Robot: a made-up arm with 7 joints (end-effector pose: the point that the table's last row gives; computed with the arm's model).
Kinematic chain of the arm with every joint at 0, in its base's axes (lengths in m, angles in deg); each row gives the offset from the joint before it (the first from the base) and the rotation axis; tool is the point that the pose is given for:
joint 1: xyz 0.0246 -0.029 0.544 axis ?
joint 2: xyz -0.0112 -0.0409 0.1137 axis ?
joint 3: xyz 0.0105 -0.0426 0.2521 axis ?
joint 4: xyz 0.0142 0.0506 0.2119 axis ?
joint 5: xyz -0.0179 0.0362 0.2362 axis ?
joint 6: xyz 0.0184 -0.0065 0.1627 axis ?
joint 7: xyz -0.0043 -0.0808 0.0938 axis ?
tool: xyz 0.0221 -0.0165 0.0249
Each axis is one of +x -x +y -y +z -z.
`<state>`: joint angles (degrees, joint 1 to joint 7).
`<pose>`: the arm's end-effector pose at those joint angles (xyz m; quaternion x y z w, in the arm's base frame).
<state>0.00 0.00 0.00 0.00 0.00 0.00 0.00</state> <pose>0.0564 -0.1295 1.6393 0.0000 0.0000 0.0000 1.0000</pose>
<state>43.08 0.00 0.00 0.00 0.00 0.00 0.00</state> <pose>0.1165 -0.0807 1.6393 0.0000 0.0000 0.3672 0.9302</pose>
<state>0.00 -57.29 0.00 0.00 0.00 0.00 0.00</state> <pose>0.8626 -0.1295 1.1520 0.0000 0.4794 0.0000 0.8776</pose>
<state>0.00 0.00 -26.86 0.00 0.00 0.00 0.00</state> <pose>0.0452 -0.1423 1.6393 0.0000 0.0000 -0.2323 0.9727</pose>
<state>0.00 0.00 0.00 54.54 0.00 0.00 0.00</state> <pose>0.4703 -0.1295 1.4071 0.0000 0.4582 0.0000 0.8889</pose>
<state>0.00 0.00 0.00 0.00 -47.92 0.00 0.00</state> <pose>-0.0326 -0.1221 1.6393 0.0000 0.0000 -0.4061 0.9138</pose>
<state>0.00 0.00 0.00 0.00 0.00 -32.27 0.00</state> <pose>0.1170 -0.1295 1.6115 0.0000 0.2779 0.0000 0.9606</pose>
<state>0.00 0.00 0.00 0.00 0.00 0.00 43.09</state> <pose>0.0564 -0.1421 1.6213 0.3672 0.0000 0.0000 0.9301</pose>
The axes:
joint 1: +z
joint 2: -y
joint 3: +z
joint 4: +y
joint 5: +z
joint 6: -y
joint 7: +x

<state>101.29 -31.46 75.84 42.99 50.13 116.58 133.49</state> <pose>-0.2592 0.3716 1.2323 -0.3052 -0.8022 0.2914 0.4225</pose>
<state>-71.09 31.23 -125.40 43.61 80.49 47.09 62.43</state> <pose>-0.5698 0.3670 1.1904 0.0515 -0.9297 -0.2349 0.2791</pose>
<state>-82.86 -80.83 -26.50 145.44 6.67 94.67 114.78</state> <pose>-0.1843 -0.2432 0.4220 -0.3952 0.0294 0.8278 0.3971</pose>
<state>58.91 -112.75 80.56 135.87 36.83 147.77 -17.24</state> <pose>0.0018 0.2093 0.4906 -0.0213 0.8430 0.3984 0.3608</pose>
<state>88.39 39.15 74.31 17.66 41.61 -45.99 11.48</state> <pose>-0.2064 -0.5726 1.3357 -0.5547 -0.2099 0.8050 0.0148</pose>
